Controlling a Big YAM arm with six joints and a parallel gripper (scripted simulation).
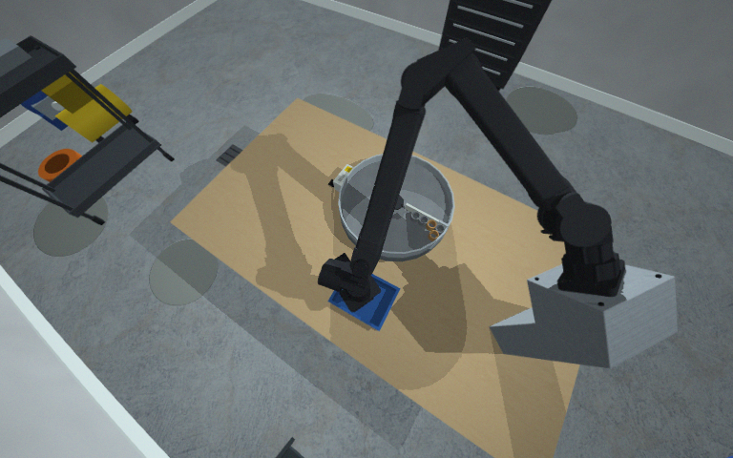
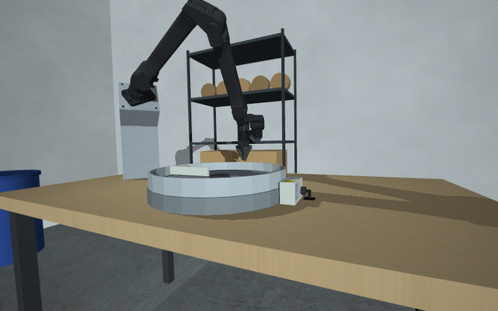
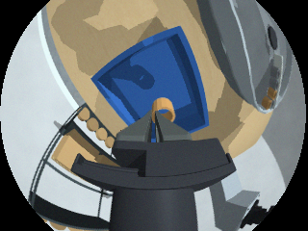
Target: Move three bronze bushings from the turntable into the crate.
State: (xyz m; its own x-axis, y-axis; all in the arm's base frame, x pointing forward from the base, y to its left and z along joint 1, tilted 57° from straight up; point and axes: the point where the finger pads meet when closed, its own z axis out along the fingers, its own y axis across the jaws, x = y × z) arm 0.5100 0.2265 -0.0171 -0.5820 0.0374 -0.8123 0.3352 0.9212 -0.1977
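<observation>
Now: hand 5 cm above the blue crate and 1 cm to the left of it. From my hand the other things lie so: grey turntable (37 cm to the right, 4 cm ahead, 3 cm below).
</observation>
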